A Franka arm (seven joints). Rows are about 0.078 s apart.
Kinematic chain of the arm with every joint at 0, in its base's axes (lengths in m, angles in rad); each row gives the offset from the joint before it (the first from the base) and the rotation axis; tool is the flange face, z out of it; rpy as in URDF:
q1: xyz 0 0 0.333 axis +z
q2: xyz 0 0 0 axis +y
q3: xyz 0 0 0.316 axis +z
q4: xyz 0.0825 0 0 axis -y
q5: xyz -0.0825 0 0.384 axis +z
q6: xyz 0 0 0 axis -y
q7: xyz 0.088 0 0 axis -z
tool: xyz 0 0 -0.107 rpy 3.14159 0 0
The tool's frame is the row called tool.
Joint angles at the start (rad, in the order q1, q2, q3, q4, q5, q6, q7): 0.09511, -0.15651, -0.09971, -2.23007, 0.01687, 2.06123, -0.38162
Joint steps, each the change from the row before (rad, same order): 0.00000, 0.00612, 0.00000, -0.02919, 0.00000, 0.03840, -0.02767; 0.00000, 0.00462, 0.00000, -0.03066, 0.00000, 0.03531, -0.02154; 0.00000, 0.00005, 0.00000, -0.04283, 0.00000, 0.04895, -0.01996; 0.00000, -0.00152, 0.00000, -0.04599, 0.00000, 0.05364, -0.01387; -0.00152, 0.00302, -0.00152, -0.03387, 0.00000, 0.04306, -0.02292; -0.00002, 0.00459, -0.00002, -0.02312, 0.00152, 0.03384, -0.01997; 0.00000, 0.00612, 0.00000, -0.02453, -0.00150, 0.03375, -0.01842; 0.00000, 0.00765, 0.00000, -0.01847, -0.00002, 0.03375, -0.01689; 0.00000, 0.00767, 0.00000, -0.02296, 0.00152, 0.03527, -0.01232; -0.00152, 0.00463, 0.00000, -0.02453, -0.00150, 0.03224, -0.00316; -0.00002, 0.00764, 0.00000, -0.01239, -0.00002, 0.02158, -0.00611; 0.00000, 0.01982, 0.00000, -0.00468, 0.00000, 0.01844, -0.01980
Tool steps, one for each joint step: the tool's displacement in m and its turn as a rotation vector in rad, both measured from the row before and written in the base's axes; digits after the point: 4 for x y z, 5 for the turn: -0.0019, 0.0001, -0.0131, -0.00062, -0.00393, 0.02695; -0.0032, 0.0001, -0.0132, -0.00056, -0.00066, 0.02096; -0.0056, 0.0001, -0.0151, -0.00036, -0.00662, 0.01918; -0.0068, 0.0001, -0.0150, -0.00043, -0.00953, 0.01303; -0.0049, -0.0013, -0.0125, -0.00076, -0.00678, 0.01919; -0.0031, 0.0001, -0.0092, -0.00003, -0.00667, 0.01832; -0.0038, 0.0000, -0.0103, -0.00250, -0.00360, 0.01886; -0.0022, 0.0000, -0.0083, -0.00165, -0.00807, 0.01628; -0.0037, 0.0000, -0.0099, -0.00057, -0.00495, 0.01064; -0.0048, -0.0007, -0.0093, -0.00203, -0.00316, 0.00227; -0.0021, 0.0000, -0.0065, -0.00130, -0.00170, 0.00576; -0.0002, -0.0001, -0.0091, -0.00287, 0.00559, 0.01945
